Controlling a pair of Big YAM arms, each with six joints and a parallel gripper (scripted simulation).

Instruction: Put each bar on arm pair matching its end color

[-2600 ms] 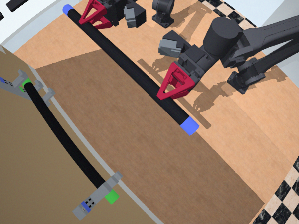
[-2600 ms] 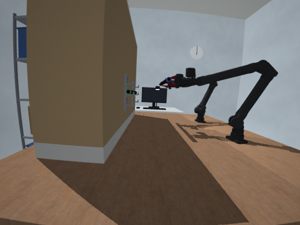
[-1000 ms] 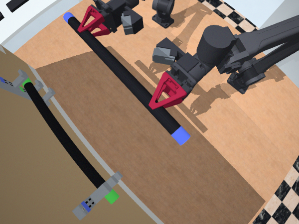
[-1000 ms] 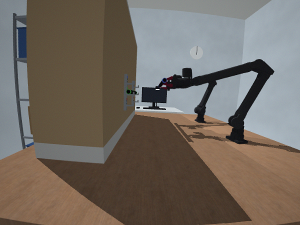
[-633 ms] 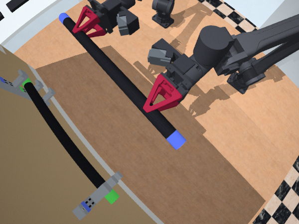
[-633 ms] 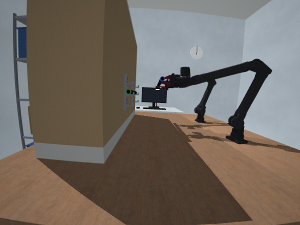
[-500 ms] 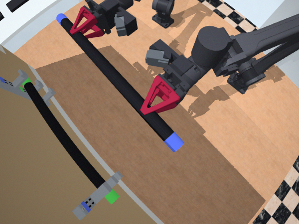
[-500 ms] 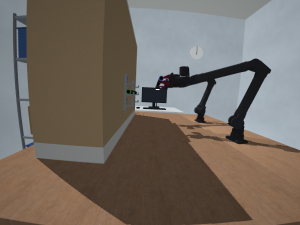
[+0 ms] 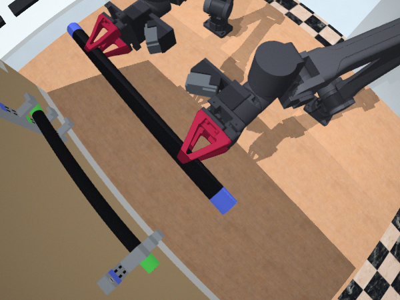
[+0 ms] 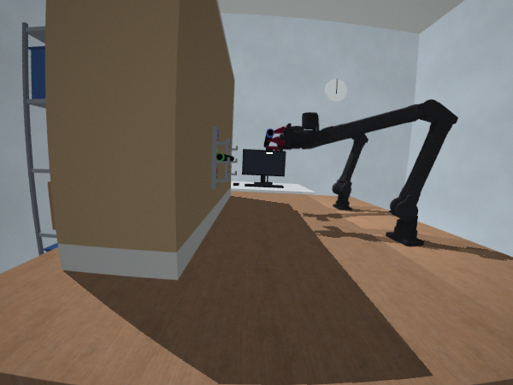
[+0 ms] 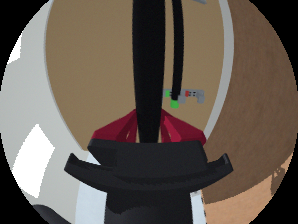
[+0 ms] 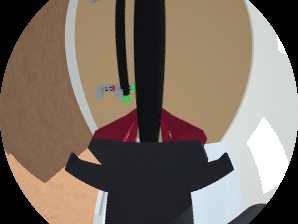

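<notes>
My right hand is 1 cm short of the blue-ended bar and 15 cm to the right of it. Also, from my right hand: brown wall 39 cm ahead, 17 cm to the left, 6 cm above; then green-ended bar 21 cm ahead, 15 cm to the left, 9 cm below.
</notes>
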